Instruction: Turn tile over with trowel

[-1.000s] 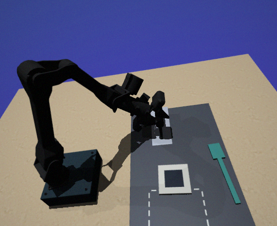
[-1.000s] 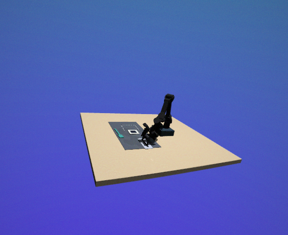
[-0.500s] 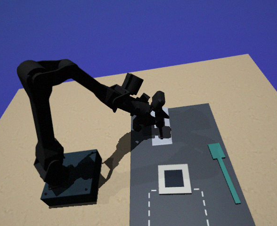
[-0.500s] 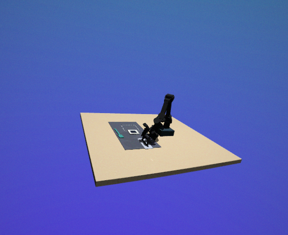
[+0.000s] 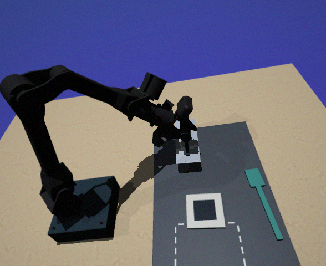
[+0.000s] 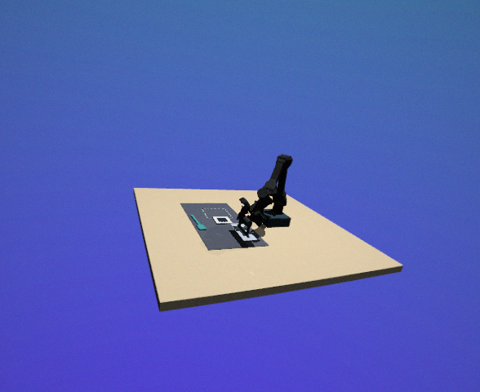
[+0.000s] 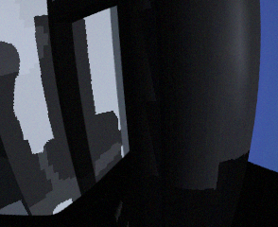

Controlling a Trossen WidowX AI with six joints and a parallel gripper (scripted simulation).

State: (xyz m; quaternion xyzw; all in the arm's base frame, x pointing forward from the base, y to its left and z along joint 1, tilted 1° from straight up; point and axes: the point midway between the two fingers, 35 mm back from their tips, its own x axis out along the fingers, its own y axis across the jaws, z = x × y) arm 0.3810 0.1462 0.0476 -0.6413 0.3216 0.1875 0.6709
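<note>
Right now the tile is 22 cm to the right of my gripper tip, 9 cm below it and 4 cm behind it. Also, from my gripper tip: teal trowel: 21 cm to the right, 13 cm ahead, 9 cm below; dark mat: 21 cm to the right, 11 cm below, 1 cm behind.
</note>
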